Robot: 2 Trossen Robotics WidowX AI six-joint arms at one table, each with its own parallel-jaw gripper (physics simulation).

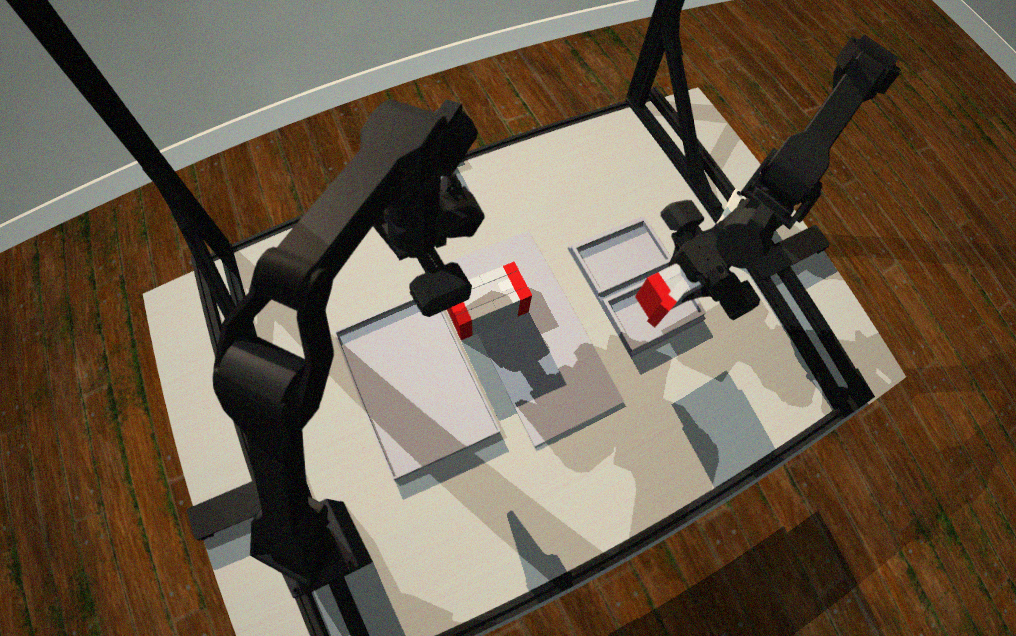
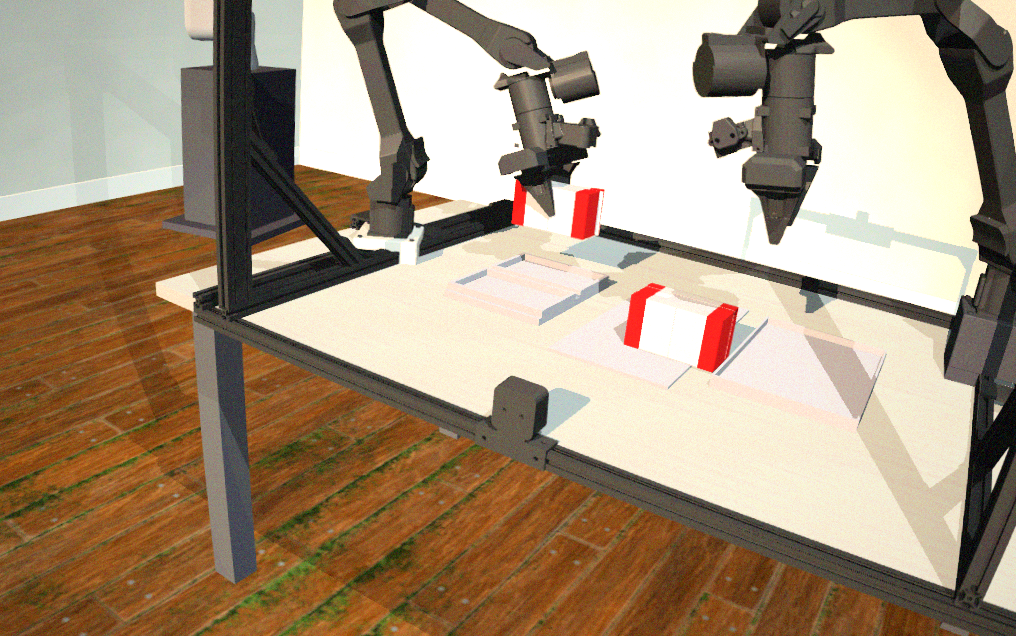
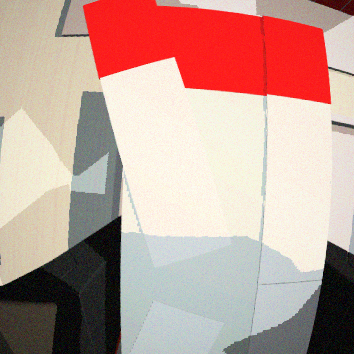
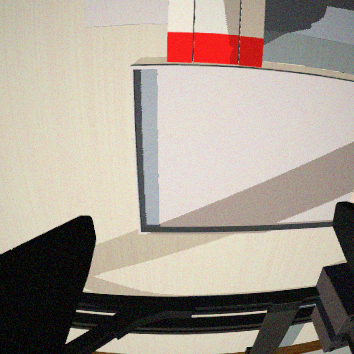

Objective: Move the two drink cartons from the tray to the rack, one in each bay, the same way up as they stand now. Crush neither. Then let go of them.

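Frame: origin at the left arm's base, x right, y down, z ahead, level; metres.
Seen in the pictures: left gripper, between the fingertips: (image 1: 674, 287) (image 2: 558, 213) (image 3: 203, 225); right gripper, between the fingertips: (image 1: 413, 278) (image 2: 781, 234) (image 4: 218, 222); left arm's base, origin of its link: (image 2: 389, 232); right arm's base, origin of its link: (image 1: 309, 548) (image 2: 998, 313).
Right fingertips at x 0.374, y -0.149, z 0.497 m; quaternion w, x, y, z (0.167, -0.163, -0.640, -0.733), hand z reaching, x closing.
Offsets run from my right fingertips to a thing's top centre.
My left gripper (image 1: 681, 292) (image 2: 543, 197) (image 3: 203, 225) is shut on a white drink carton with red ends @(dx -0.313, dy +0.034, dz -0.236 m) (image 1: 656, 298) (image 2: 564, 211) (image 3: 218, 158). It holds the carton in the air over the two-bay rack @(dx -0.250, dy +0.165, dz -0.266 m) (image 1: 607, 236) (image 2: 562, 306). The second carton @(dx -0.064, dy +0.113, dz -0.082 m) (image 1: 492, 292) (image 2: 678, 324) (image 4: 214, 47) stands on the flat pale tray (image 1: 575, 391) (image 2: 594, 343). My right gripper (image 1: 443, 295) (image 2: 777, 230) (image 4: 218, 222) is open and empty. It hangs high, just beside that carton.
A shallow rimmed tray @(dx -0.037, dy +0.169, dz +0.084 m) (image 1: 398, 353) (image 2: 790, 366) (image 4: 246, 123) lies right next to the pale tray, under my right arm. Black frame posts stand at the table's corners. A dark block (image 2: 519, 406) sits on the front rail.
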